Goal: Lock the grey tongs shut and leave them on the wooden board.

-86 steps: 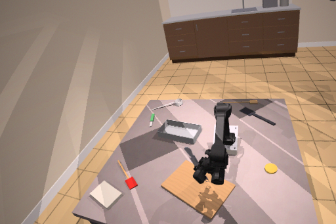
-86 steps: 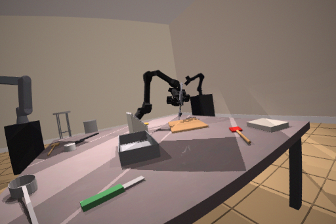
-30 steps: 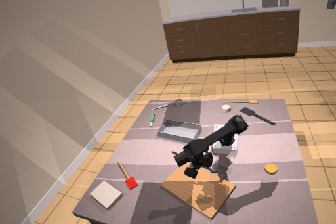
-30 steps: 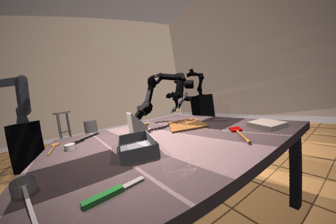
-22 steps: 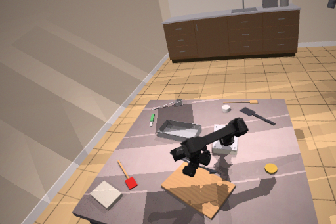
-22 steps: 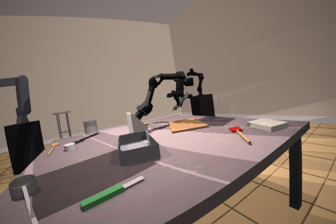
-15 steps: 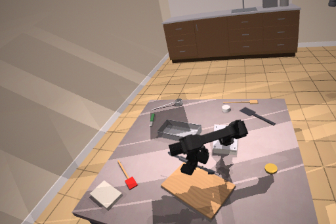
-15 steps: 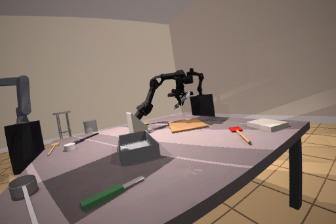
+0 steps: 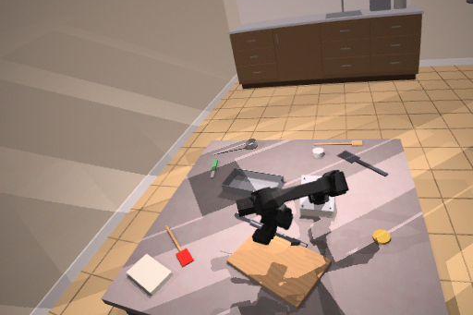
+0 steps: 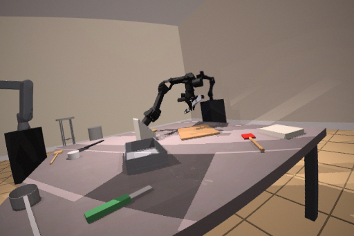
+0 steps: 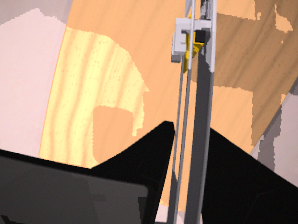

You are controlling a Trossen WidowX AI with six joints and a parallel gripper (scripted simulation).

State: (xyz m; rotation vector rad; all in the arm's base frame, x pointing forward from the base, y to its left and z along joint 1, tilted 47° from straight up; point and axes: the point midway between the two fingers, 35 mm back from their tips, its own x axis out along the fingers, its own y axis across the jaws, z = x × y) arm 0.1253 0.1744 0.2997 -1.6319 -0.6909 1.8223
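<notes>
Now: the wooden board 15 cm below my gripper tip. Round my gripper tip: yellow disc: 39 cm behind, 22 cm to the right, 15 cm below; then red spatula: 46 cm ahead, 6 cm to the left, 15 cm below; then grey roasting tin: 28 cm ahead, 43 cm to the right, 13 cm below.
</notes>
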